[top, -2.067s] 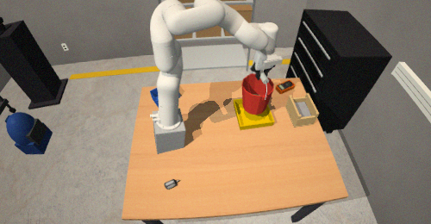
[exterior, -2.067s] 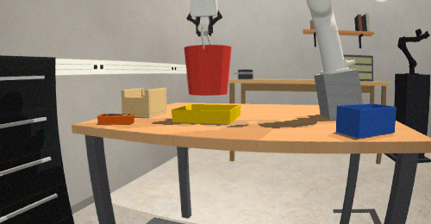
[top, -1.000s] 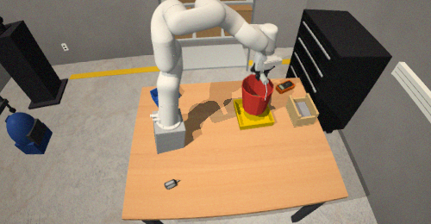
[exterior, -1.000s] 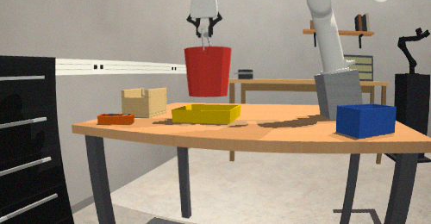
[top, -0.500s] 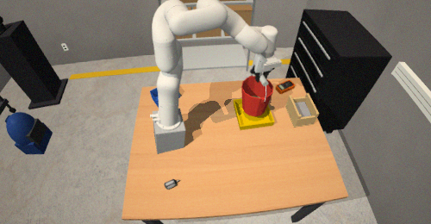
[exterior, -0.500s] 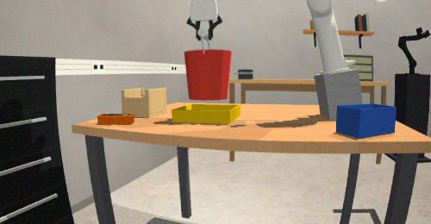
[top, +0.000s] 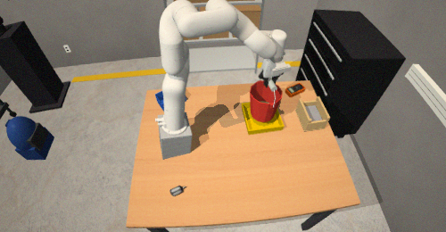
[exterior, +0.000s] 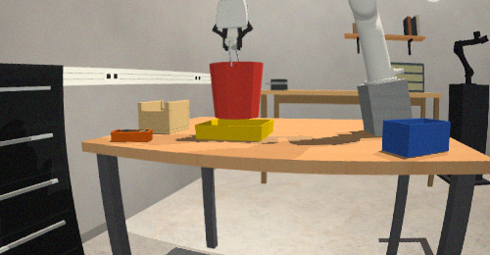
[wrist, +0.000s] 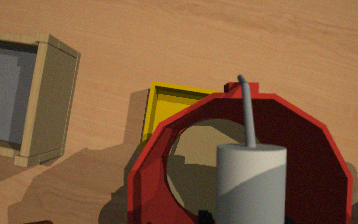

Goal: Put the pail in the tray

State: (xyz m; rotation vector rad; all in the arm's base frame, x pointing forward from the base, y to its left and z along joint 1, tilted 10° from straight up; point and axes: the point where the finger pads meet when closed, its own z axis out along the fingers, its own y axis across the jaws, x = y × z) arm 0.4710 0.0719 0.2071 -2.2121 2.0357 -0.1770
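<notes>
Right now the red pail is 1 cm behind my hand and 9 cm below it. Round my hand: yellow drip tray 1 cm behind, 28 cm below; then wire handle 3 cm below; then tan box 28 cm ahead, 7 cm to the right, 24 cm below.
</notes>
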